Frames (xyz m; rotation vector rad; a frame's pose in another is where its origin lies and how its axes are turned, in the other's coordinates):
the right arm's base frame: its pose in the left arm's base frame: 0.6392 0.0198 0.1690 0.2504 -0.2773 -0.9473
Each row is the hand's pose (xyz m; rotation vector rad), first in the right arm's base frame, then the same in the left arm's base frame.
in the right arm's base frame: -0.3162 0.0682 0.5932 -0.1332 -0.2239 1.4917
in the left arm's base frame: 0.3140 0.2657 0.7078 -0.2075 -0.4883 0.4927
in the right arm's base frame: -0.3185 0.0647 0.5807 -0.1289 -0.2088 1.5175
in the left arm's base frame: 0.3143 0.2667 0.6947 -0.2018 -0.4780 0.5199
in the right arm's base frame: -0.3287 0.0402 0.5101 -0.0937 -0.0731 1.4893
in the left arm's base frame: 0.3141 0.2677 0.6193 -0.1104 -0.3832 0.5068
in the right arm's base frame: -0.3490 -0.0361 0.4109 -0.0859 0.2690 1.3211
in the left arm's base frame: 0.2787 0.2505 0.4988 0.0687 -0.1010 0.3819
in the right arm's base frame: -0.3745 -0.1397 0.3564 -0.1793 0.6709 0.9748
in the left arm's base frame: 0.2044 0.2183 0.4104 0.2166 0.3005 0.1059
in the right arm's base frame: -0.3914 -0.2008 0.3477 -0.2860 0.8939 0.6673
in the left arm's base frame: 0.1515 0.1988 0.3801 0.2692 0.5724 -0.1468
